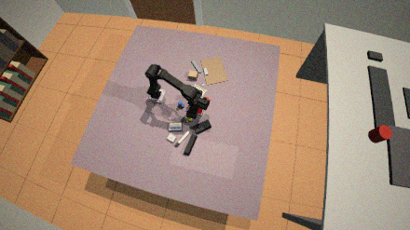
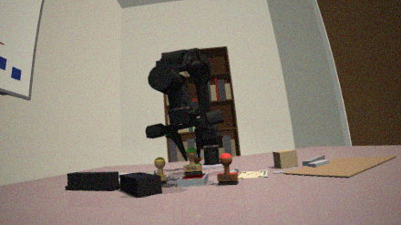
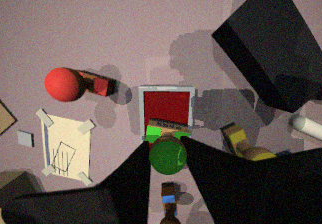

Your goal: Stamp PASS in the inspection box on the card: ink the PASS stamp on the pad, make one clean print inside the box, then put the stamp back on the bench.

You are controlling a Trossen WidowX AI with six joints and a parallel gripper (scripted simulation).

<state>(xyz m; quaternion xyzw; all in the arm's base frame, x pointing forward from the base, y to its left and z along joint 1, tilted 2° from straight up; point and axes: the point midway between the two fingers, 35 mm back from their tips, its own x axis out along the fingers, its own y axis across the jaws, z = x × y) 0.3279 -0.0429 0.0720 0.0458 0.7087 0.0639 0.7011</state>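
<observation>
The red ink pad lies 50 mm below my gripper tip. Also, from my gripper tip: red-knobbed stamp (50 mm ahead, 80 mm to the left, 30 mm below); then yellow-knobbed stamp (30 mm behind, 90 mm to the right, 30 mm below); then green-knobbed stamp (20 mm below).
</observation>
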